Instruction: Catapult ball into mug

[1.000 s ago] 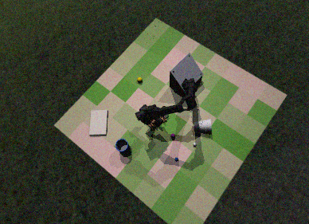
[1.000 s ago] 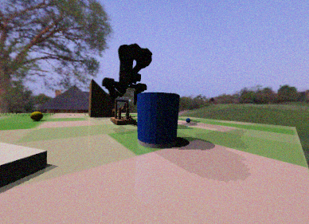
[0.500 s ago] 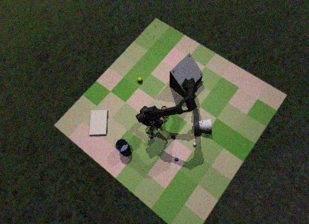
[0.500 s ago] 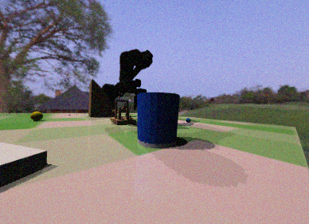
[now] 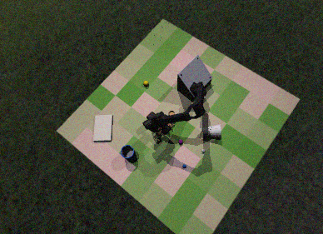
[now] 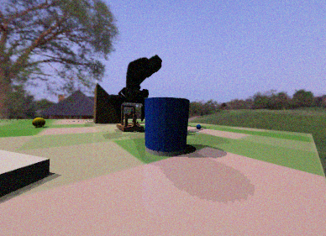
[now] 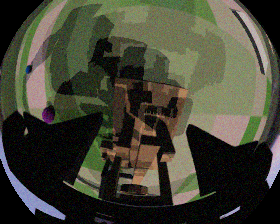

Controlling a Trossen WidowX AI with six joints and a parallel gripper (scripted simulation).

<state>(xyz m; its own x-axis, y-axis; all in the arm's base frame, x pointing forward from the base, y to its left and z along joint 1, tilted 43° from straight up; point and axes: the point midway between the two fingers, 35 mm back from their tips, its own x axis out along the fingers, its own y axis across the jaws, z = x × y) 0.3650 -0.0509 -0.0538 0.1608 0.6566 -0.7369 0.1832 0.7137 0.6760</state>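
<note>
Right now the purple ball is 19 cm to the left of my gripper tip, 2 cm below it and 1 cm ahead of it. The rest, counted from my gripper tip: blue ball 30 cm to the left, 14 cm ahead, 2 cm below; wooden catapult 7 cm behind, 3 cm to the left, 2 cm above; blue mug 28 cm ahead, 7 cm to the right, 1 cm below.
</note>
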